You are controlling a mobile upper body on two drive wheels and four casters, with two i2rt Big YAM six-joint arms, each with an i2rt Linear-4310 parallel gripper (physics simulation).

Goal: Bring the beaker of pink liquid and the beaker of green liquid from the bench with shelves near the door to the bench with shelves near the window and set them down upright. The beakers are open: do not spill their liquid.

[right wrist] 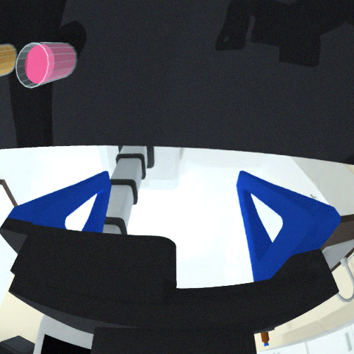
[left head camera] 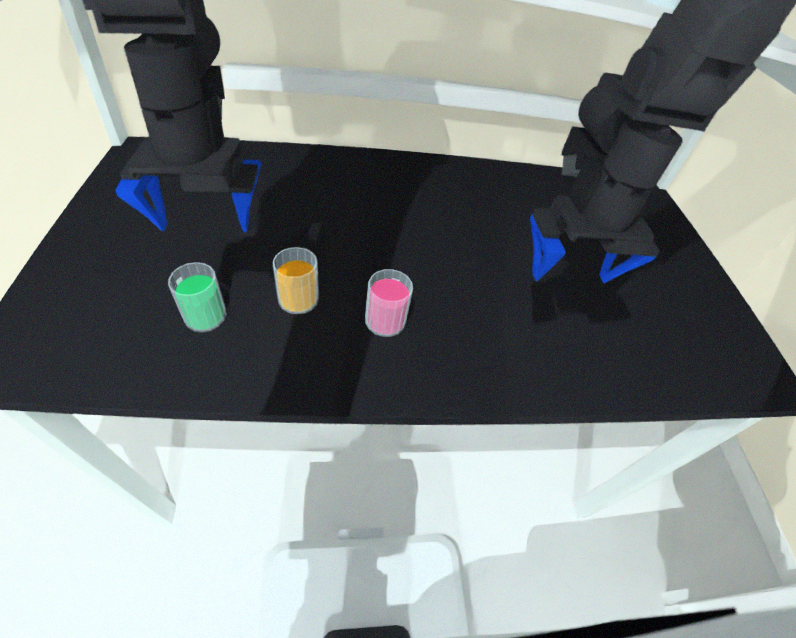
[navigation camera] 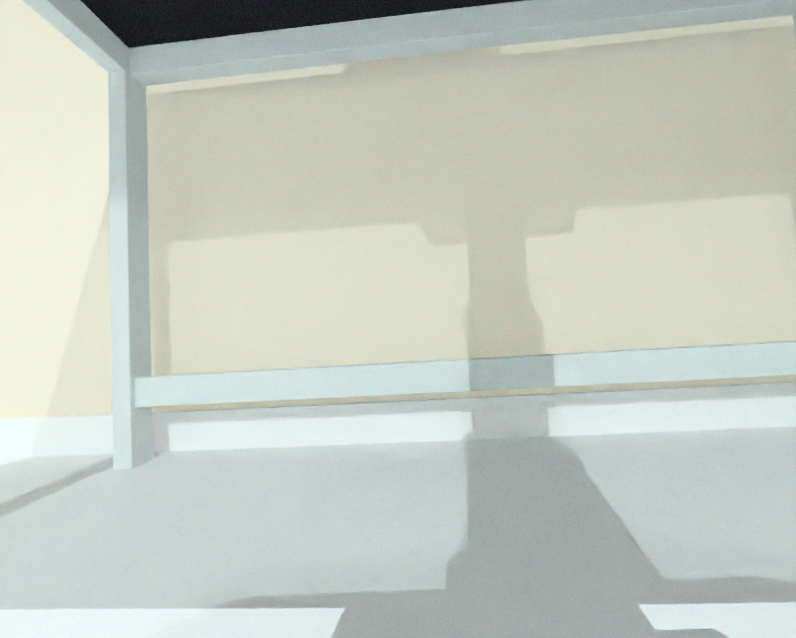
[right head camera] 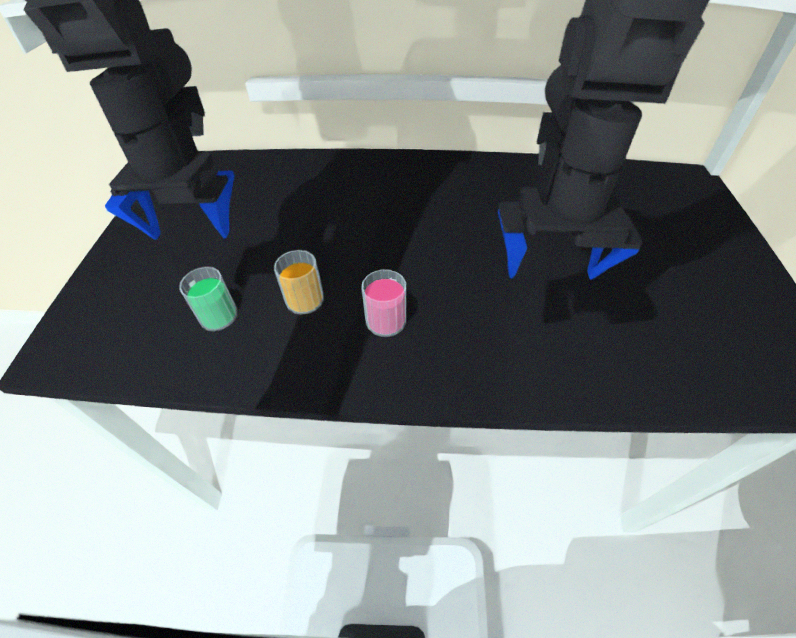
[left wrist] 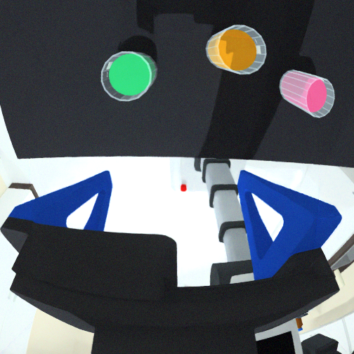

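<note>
The beaker of green liquid point(left head camera: 201, 304) point(right head camera: 211, 303) point(left wrist: 129, 75) stands upright at the left of the black bench top point(left head camera: 498, 372) point(right head camera: 504, 378). The beaker of pink liquid point(left head camera: 387, 305) point(right head camera: 385, 305) point(left wrist: 310, 94) point(right wrist: 45, 64) stands upright near the middle. My left gripper point(left head camera: 204, 229) point(right head camera: 191, 236) point(left wrist: 174, 177) is open and empty, above the bench top, behind the green beaker in the head views. My right gripper point(left head camera: 569, 280) point(right head camera: 551, 276) point(right wrist: 173, 177) is open and empty above the right part of the bench, well to the right of the pink beaker.
A beaker of orange liquid point(left head camera: 297, 285) point(right head camera: 300, 287) point(left wrist: 237, 50) point(right wrist: 6, 60) stands between the green and pink beakers, slightly farther back. The bench has pale posts point(left head camera: 93, 73) point(navigation camera: 129, 265) and a rail point(left head camera: 332, 83) point(right head camera: 398, 88) behind it. A pale wall rises behind.
</note>
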